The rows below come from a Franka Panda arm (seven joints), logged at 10 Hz.
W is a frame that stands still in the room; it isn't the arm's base.
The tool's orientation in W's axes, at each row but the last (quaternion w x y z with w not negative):
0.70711, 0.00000, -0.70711, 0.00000
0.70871, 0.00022, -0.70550, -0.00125
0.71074, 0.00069, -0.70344, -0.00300
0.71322, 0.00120, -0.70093, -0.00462
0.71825, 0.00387, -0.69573, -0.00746
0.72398, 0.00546, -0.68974, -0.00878
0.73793, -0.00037, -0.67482, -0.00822
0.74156, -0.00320, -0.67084, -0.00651
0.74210, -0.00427, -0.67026, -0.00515
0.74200, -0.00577, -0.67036, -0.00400
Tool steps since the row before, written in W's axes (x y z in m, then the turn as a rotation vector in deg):
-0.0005, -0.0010, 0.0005, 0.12, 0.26, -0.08
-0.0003, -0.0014, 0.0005, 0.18, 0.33, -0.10
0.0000, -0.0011, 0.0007, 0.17, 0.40, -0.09
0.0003, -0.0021, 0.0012, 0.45, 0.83, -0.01
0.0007, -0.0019, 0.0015, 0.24, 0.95, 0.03
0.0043, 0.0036, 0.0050, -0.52, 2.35, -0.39
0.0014, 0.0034, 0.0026, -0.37, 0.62, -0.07
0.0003, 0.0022, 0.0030, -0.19, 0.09, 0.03
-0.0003, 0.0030, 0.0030, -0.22, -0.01, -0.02
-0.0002, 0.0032, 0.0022, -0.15, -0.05, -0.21
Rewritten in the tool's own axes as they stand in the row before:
0.0005, -0.0010, 0.0005, -0.08, 0.26, -0.12
0.0005, -0.0014, 0.0003, -0.10, 0.33, -0.18
0.0007, -0.0011, 0.0000, -0.09, 0.40, -0.17
0.0012, -0.0021, -0.0003, -0.01, 0.83, -0.45
0.0016, -0.0019, -0.0007, 0.02, 0.95, -0.23
0.0051, 0.0037, -0.0040, -0.46, 2.34, 0.51
0.0027, 0.0034, -0.0011, -0.11, 0.61, 0.37
0.0030, 0.0022, 0.0000, 0.01, 0.09, 0.19
0.0029, 0.0030, 0.0006, -0.04, -0.01, 0.22
0.0022, 0.0032, 0.0005, -0.22, -0.05, 0.13

